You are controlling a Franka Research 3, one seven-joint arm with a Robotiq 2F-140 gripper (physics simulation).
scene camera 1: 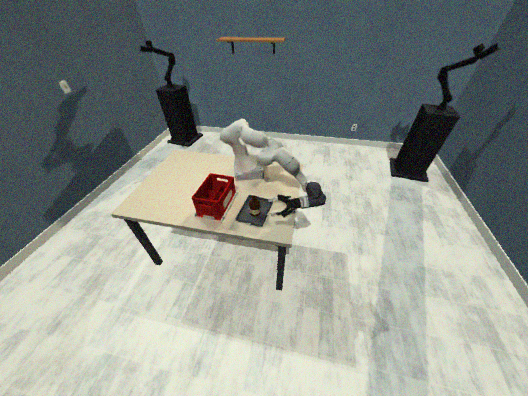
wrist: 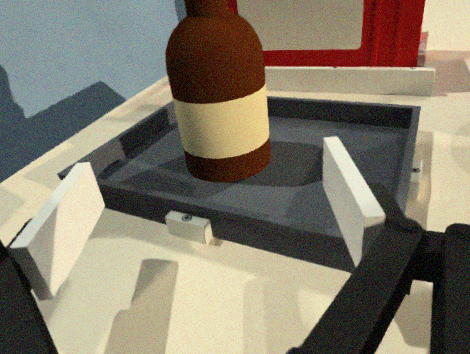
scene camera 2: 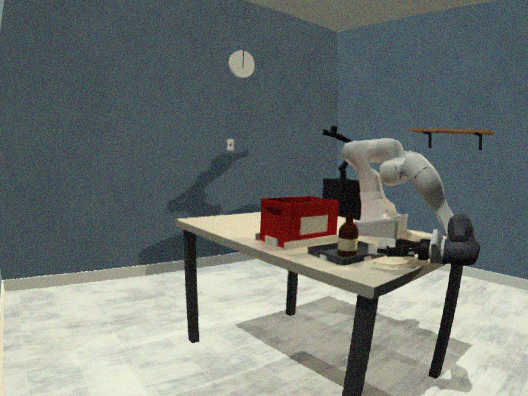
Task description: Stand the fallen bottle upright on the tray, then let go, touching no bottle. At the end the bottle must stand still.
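The brown bottle (scene camera 1: 254, 206) (scene camera 2: 348, 238) (wrist: 220, 95) with a cream label stands upright on the dark tray (scene camera 1: 247, 218) (scene camera 2: 320, 251) (wrist: 345, 110). In the wrist view its neck is cut off at the top edge. My gripper (scene camera 1: 280, 206) (scene camera 2: 381, 251) (wrist: 207, 173) is wide open, with nothing between its fingers. It is low over the table, beside the tray on the side away from the red crate. In the wrist view the bottle stands beyond the white fingertips, and a gap of tray shows between them and it.
The red crate (scene camera 1: 205, 206) (scene camera 2: 280, 225) (wrist: 392, 30) stands on the table (scene camera 1: 165, 185) (scene camera 2: 225, 227) on the tray's far side from my gripper. A pale strip (wrist: 350, 81) lies between crate and tray. A small light block (wrist: 187, 225) sits against the tray's near edge.
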